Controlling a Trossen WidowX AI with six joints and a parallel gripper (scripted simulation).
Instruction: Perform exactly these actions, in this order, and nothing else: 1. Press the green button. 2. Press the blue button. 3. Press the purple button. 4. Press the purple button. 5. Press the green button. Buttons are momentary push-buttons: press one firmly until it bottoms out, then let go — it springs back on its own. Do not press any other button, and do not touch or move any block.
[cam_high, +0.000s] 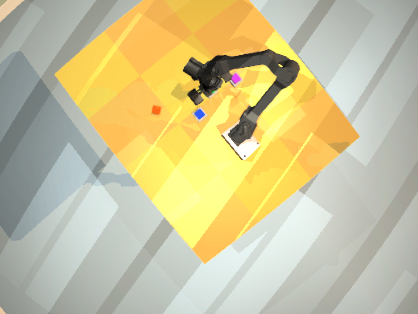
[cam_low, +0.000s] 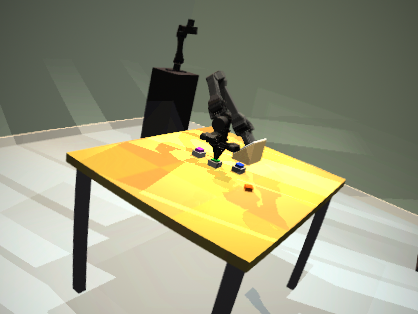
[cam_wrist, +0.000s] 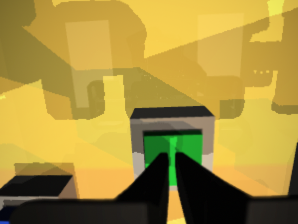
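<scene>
My gripper tip is now right at the green button. Also, from my gripper tip: blue button 50 mm behind, 100 mm to the left; then small orange block 90 mm ahead, 230 mm to the left, 20 mm below; then purple button 30 mm behind, 120 mm to the right.
</scene>
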